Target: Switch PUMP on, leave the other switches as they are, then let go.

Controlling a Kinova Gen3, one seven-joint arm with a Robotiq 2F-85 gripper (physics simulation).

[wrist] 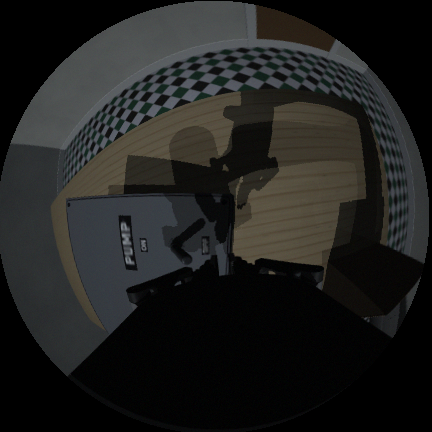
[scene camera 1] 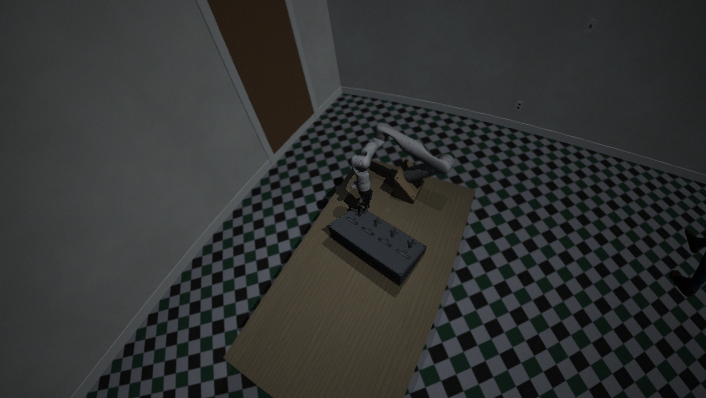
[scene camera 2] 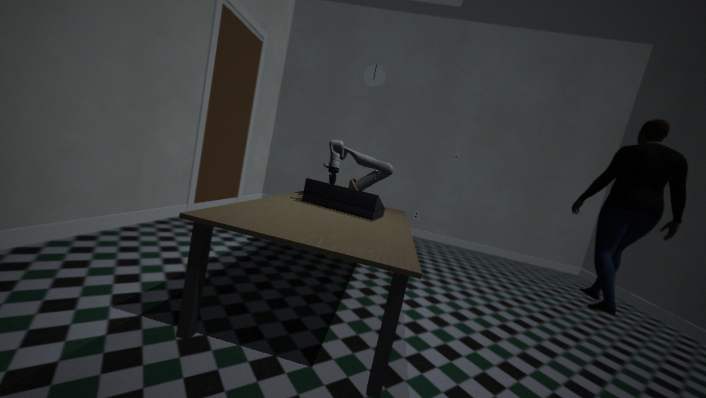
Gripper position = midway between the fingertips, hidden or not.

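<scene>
A dark grey switch box (wrist: 117,240) can be seen, and so can the gripper (wrist: 222,261).
</scene>
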